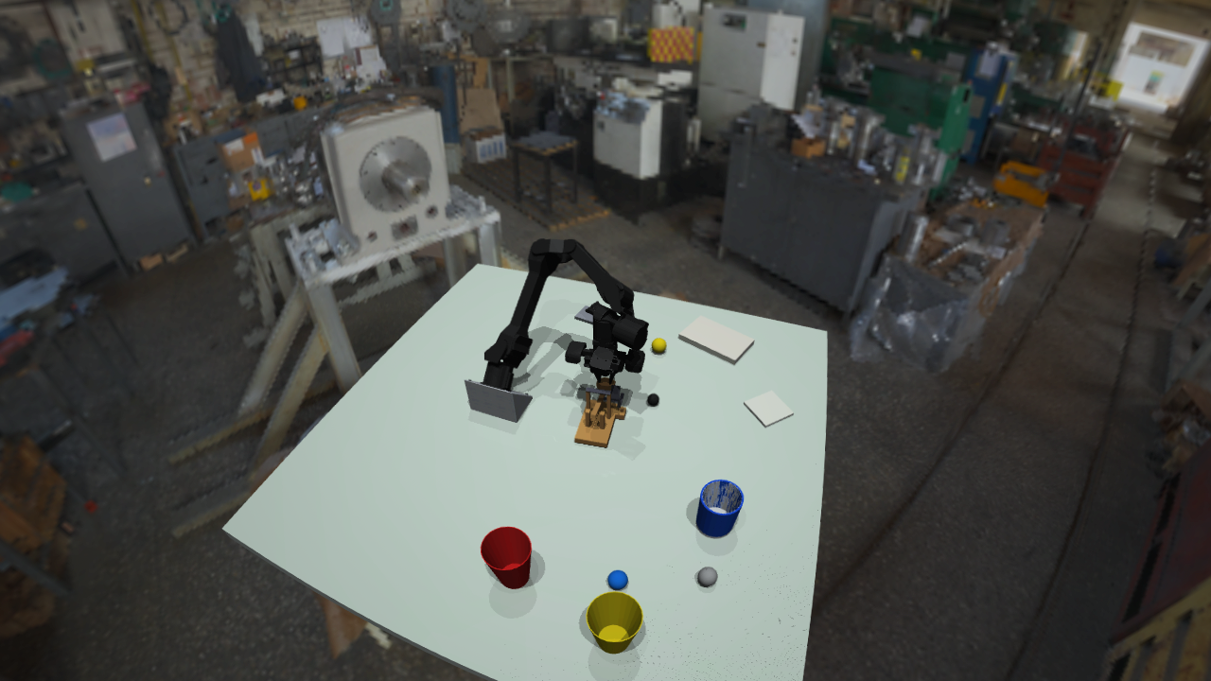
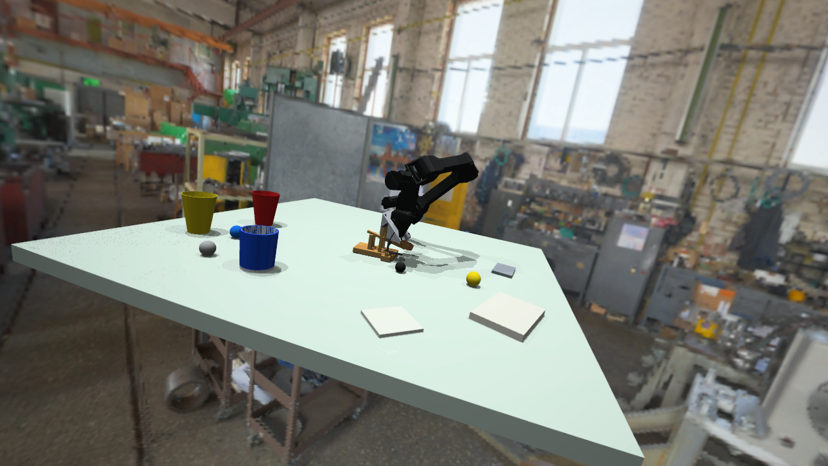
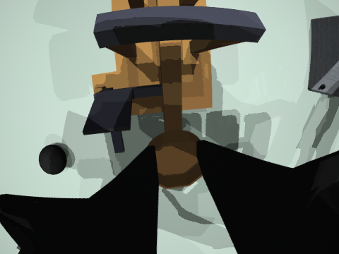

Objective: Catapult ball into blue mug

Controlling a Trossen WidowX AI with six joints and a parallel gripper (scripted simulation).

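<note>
The catapult lies 40 mm to the right of my gripper tip, 30 mm below it and 20 mm ahead of it. The rest, counted from my gripper tip: grey slab 370 mm to the left, 130 mm behind, 70 mm below; then yellow ball 260 mm to the left, 90 mm ahead, 60 mm below; then black ball 120 mm ahead, 60 mm below, 40 mm to the left.
</note>
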